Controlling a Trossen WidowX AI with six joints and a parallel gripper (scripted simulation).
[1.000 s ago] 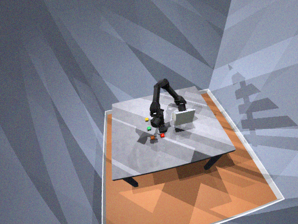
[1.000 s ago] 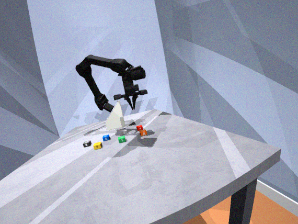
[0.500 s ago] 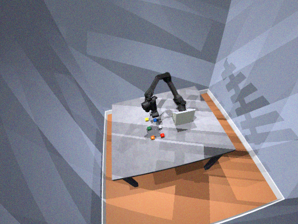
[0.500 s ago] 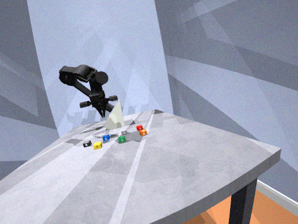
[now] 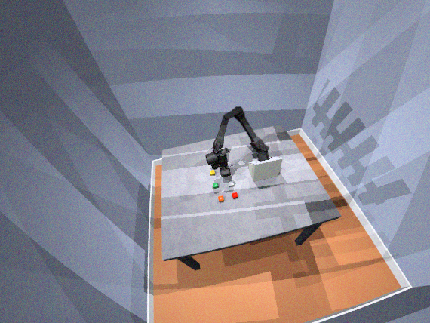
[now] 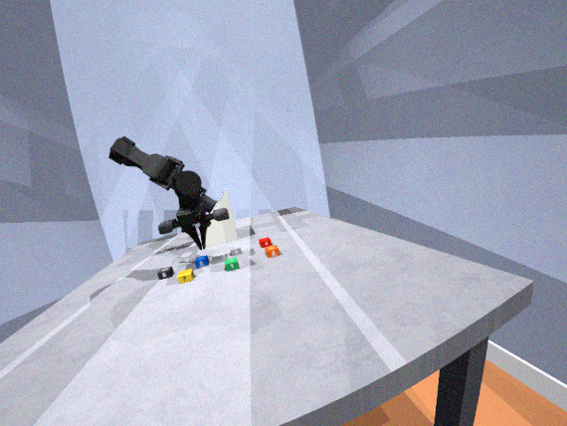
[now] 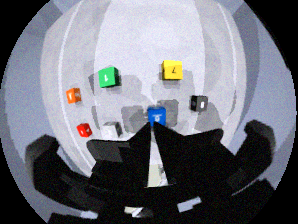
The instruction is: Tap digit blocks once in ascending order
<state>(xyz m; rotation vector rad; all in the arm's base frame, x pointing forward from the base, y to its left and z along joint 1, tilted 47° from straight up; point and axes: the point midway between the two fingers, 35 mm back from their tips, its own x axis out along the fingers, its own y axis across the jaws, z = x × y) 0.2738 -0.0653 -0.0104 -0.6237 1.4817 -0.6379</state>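
Now: gripper tip 30 mm above the blue block and 10 mm to the left of it. Round my gripper tip: dark grey block 110 mm to the right, 30 mm below, 20 mm ahead; yellow block 80 mm ahead, 40 mm to the right, 30 mm below; green block 80 mm ahead, 70 mm to the left, 30 mm below.
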